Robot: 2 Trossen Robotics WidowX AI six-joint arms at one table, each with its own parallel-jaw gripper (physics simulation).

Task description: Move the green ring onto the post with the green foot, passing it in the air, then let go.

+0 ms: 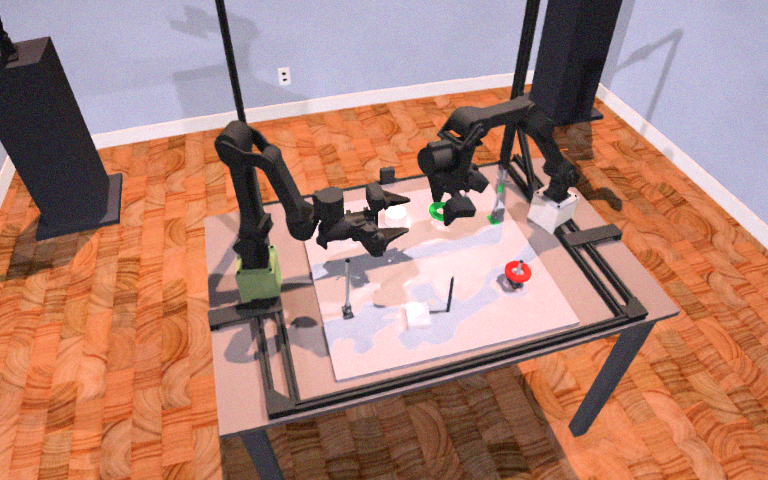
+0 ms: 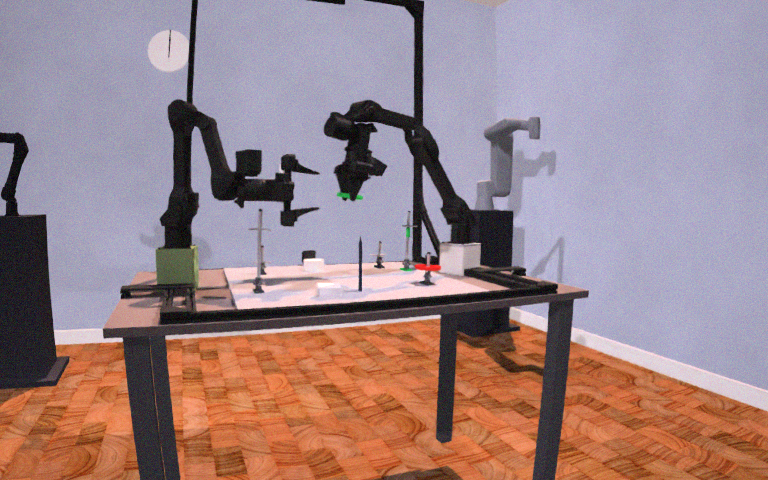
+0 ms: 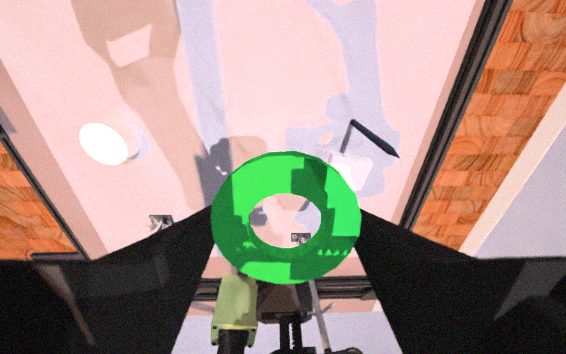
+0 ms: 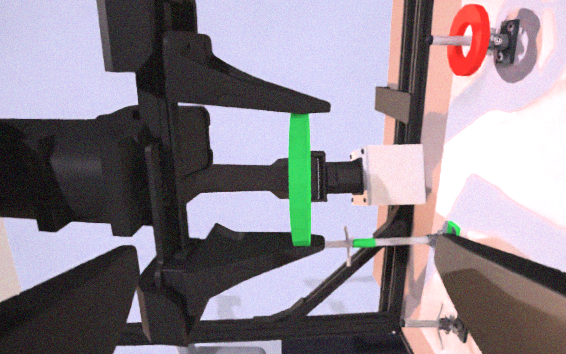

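Where they show: left gripper, between the fingertips: (image 1: 441,215) (image 2: 348,200) (image 3: 284,212) (image 4: 327,179); right gripper, between the fingertips: (image 1: 409,214) (image 2: 319,190) (image 3: 289,338) (image 4: 289,254); left arm's base, origin of its link: (image 1: 556,194) (image 2: 460,242) (image 4: 358,177); right arm's base, origin of its link: (image 1: 255,259) (image 2: 177,247) (image 3: 233,336).
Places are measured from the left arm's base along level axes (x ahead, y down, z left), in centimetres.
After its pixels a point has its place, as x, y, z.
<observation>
The green ring (image 1: 433,217) {49.5, -15.5, -1.8} (image 2: 343,195) {49.2, -15.4, -0.9} (image 3: 225,225) {44.8, -15.5, -4.8} (image 4: 300,180) {49.5, -15.7, -2.6} is held in the air, about level. My left gripper (image 1: 441,211) {46.4, -14.0, -2.4} (image 2: 351,198) {46.4, -14.0, -2.4} (image 4: 327,179) {46.4, -14.0, -2.4} points down and is shut on it, a finger at each side of its rim. The post with the green foot (image 1: 501,195) {15.5, -1.1, -9.1} (image 2: 408,243) {15.6, 0.0, -9.2} (image 4: 400,241) {16.1, 1.2, -9.6} stands upright near the white arm base, with a green band and a thin crossbar near its top. The ring is higher than this post and apart from it. My right gripper (image 1: 407,214) {54.3, -16.6, -5.0} (image 2: 318,190) {54.3, -16.6, -5.0} is open and empty, level, facing the ring.
A red ring (image 1: 526,276) {29.7, 3.7, 15.1} (image 2: 421,266) {32.5, 3.7, 12.3} (image 4: 482,40) {33.1, 3.8, 10.9} is around a short post. A tall grey post (image 1: 347,288) {72.2, -1.9, -5.7} (image 2: 259,243) {72.2, -3.5, -5.6}, a pointed dark rod (image 1: 450,294) {51.3, 1.7, 8.6} (image 2: 360,266) {51.2, 2.4, 8.6} (image 3: 375,139) {50.7, -0.3, 8.0}, a white box (image 1: 417,315) {59.3, 6.8, 5.8} (image 3: 350,170) {58.3, 6.8, 6.0} and a white cylinder (image 1: 395,216) {41.7, 5.3, -25.9} (image 3: 103,144) {40.3, 5.3, -27.5} stand on the board.
</observation>
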